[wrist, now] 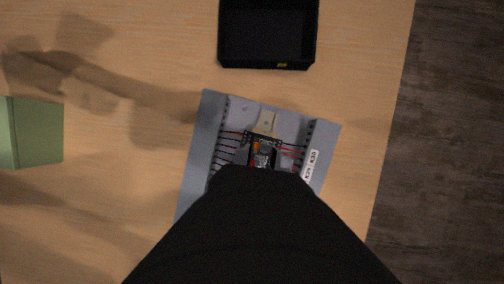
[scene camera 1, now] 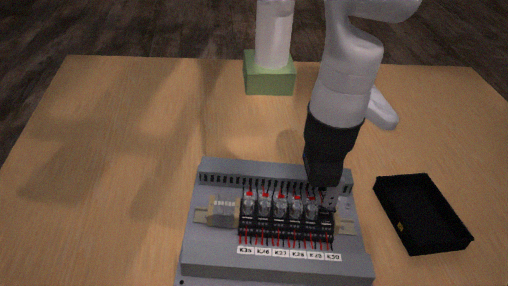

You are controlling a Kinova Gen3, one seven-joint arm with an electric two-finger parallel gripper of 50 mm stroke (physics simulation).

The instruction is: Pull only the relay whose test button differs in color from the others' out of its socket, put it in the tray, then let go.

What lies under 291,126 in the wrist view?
A grey panel.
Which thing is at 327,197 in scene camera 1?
My gripper.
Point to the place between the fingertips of my gripper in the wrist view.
At 261,153
